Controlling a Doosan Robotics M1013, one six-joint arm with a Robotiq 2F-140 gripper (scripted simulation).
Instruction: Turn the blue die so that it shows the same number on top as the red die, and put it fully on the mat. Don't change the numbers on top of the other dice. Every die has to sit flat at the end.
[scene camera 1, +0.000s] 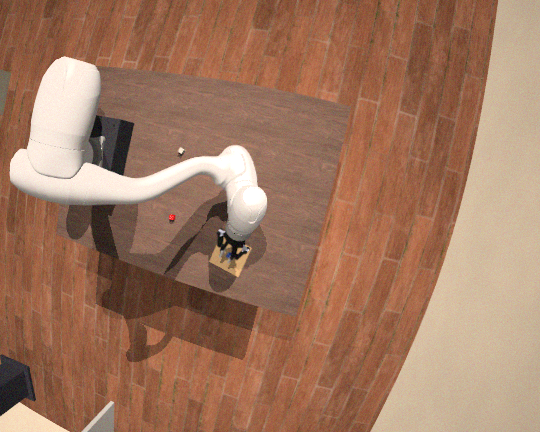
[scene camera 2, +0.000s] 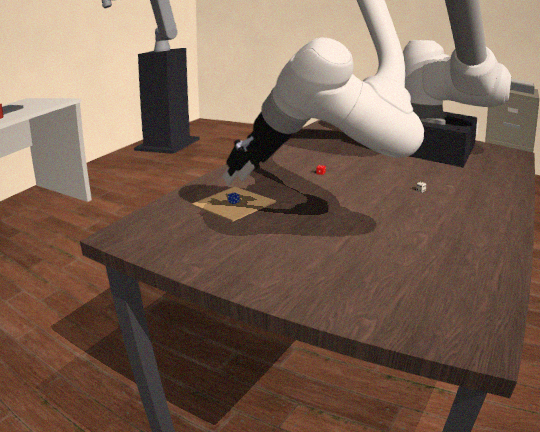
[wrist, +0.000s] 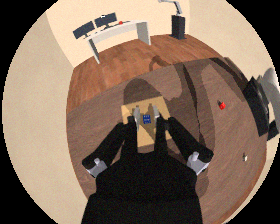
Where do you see the gripper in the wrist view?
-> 146, 111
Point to a mat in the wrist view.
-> At 146, 135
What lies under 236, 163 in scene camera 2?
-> The gripper.
